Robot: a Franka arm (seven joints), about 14 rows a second.
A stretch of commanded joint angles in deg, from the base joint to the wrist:
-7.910 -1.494 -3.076 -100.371 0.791 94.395 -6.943
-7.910 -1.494 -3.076 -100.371 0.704 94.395 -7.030
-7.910 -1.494 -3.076 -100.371 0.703 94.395 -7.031
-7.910 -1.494 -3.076 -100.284 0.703 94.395 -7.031
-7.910 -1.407 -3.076 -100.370 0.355 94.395 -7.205
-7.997 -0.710 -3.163 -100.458 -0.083 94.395 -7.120
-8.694 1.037 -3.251 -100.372 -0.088 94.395 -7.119
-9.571 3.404 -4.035 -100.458 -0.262 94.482 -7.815
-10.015 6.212 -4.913 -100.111 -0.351 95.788 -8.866
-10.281 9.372 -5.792 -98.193 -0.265 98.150 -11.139
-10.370 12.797 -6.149 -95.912 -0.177 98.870 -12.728
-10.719 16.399 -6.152 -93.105 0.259 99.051 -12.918
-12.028 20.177 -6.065 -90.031 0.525 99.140 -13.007
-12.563 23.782 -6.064 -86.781 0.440 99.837 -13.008
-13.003 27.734 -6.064 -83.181 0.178 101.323 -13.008
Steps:
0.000 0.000 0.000 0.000 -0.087 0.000 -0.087
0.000 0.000 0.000 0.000 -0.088 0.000 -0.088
0.000 0.000 0.000 0.087 -0.088 0.000 -0.088
0.000 0.087 0.000 0.001 -0.436 0.000 -0.262
-0.087 0.784 -0.087 -0.087 -0.874 0.000 -0.177
-0.784 2.531 -0.175 -0.001 -0.879 0.000 -0.176
-1.661 4.898 -0.959 -0.087 -1.053 0.087 -0.872
-2.105 7.706 -1.837 0.260 -1.142 1.393 -1.923
-2.371 10.866 -2.716 2.178 -1.056 3.755 -4.196
-2.460 14.291 -3.073 4.459 -0.968 4.475 -5.785
-2.809 17.893 -3.076 7.266 -0.532 4.656 -5.975
-4.118 21.671 -2.989 10.340 -0.266 4.745 -6.064
-4.653 25.276 -2.988 13.590 -0.351 5.442 -6.065
-5.093 29.228 -2.988 17.190 -0.613 6.928 -6.065

